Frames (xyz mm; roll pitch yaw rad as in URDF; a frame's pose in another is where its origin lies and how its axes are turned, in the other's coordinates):
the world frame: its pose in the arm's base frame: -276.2 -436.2 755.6 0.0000 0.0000 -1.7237
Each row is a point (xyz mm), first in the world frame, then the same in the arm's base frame.
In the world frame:
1: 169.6 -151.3 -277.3
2: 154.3 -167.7 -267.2
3: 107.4 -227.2 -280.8
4: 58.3 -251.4 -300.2
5: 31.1 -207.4 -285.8
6: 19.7 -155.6 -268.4
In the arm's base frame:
1: -451.6 -580.8 478.3
2: -465.4 -563.2 488.4
3: -517.1 -507.7 474.8
4: -533.5 -455.5 455.4
5: -485.9 -435.3 469.8
6: -433.0 -432.0 487.2

